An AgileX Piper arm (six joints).
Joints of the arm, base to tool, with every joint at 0 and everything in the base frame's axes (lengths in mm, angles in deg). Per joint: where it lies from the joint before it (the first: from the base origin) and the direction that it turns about. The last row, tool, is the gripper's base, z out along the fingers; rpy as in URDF.
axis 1: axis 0 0 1 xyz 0.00 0.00 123.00
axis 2: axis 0 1 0 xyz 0.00 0.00 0.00
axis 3: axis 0 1 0 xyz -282.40 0.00 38.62
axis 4: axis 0.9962 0 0.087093 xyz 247.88 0.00 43.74
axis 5: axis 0 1 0 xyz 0.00 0.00 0.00
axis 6: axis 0.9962 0 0.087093 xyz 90.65 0.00 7.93
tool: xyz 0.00 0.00 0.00 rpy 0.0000 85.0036 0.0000
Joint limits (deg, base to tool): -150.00..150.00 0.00..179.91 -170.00..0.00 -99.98..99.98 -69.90..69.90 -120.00..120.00
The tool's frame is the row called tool.
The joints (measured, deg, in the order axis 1, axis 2, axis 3, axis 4, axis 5, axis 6), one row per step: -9.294 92.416 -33.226 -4.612 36.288 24.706; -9.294 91.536 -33.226 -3.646 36.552 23.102; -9.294 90.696 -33.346 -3.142 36.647 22.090; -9.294 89.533 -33.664 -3.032 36.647 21.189; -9.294 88.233 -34.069 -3.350 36.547 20.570; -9.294 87.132 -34.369 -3.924 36.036 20.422; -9.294 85.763 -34.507 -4.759 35.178 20.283; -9.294 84.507 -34.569 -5.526 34.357 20.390; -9.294 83.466 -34.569 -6.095 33.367 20.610
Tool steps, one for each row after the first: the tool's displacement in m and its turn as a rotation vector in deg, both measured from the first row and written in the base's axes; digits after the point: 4 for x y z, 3 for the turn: -0.0003 0.0010 0.0033 0.463 -0.631 0.812; 0.0001 0.0014 0.0067 0.611 -1.495 1.421; 0.0014 0.0012 0.0121 0.409 -2.928 2.245; 0.0031 0.0007 0.0183 -0.124 -4.637 3.130; 0.0048 -0.0001 0.0236 -0.822 -6.440 3.754; 0.0061 -0.0010 0.0295 -1.764 -8.653 4.582; 0.0069 -0.0018 0.0349 -2.613 -10.666 5.107; 0.0077 -0.0023 0.0392 -3.292 -12.608 5.376
